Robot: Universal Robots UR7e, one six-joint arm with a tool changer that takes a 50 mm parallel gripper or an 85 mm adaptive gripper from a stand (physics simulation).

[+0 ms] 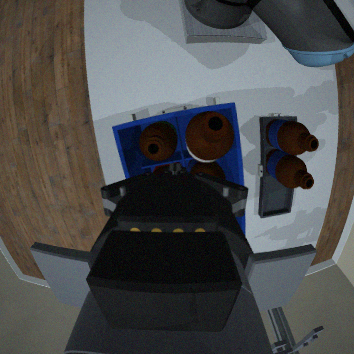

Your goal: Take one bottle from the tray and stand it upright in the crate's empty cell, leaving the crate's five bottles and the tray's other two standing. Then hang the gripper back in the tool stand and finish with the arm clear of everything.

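Places are measured from the arm's base along level axes (x ahead, y left, z up), in metres.
Where they show: arm's base, origin of its link: [217,1].
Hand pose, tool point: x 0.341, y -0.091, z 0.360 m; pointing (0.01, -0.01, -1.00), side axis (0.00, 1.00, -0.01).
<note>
Things, the pixels of their centre, and the offset from my tool point. "spot": a spot on its surface instead.
- blue crate, a spot on its surface: [240,160] spot: 0.001 m ahead, 0.098 m left, 0.238 m down
- larger-looking brown bottle, middle of its body: [208,136] 0.033 m back, 0.048 m left, 0.253 m down
- grey tray, a spot on its surface: [275,202] spot: 0.167 m ahead, 0.287 m left, 0.408 m down
The blue crate [240,160] is partly hidden behind the gripper. A brown bottle [162,135] stands in its upper left part. A larger-looking brown bottle [200,142] is in its upper right part; its mouth points another way, and I cannot tell if it is fully upright. Another brown bottle [210,170] is partly covered by my gripper. The other cells are hidden. The grey tray [275,202] at the right holds two brown bottles [290,136] [287,168] with blue labels. My gripper [175,168] is over the crate; its fingers are too dark to judge. The tool stand cannot be made out.
The robot's base [225,36] is at the top, and a dark arm link with a blue cap [320,56] reaches across the top right. Grey metal parts [285,330] show at the lower right. Wooden floor [45,125] lies beyond the pale table's left edge.
</note>
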